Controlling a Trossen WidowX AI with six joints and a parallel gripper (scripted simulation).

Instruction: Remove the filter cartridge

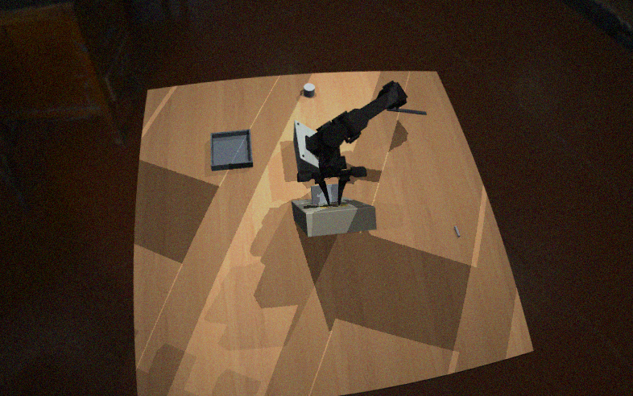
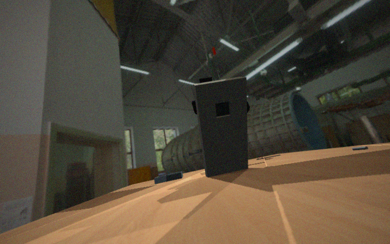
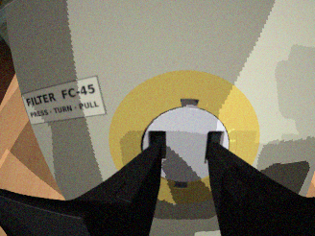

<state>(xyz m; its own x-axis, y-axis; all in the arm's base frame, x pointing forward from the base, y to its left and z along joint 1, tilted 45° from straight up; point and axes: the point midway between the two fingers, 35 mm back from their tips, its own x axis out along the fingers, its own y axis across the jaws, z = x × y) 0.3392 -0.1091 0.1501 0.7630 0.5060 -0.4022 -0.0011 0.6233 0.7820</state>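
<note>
Right now the filter cartridge is 2 cm ahead of my gripper tip and 1 cm below it. The rest, counted from my gripper tip: grey service panel: 3 cm behind, 9 cm below; then small grey pin: 3 cm behind, 47 cm to the left, 26 cm below; then blue-grey tray: 39 cm behind, 32 cm to the right, 26 cm below.
</note>
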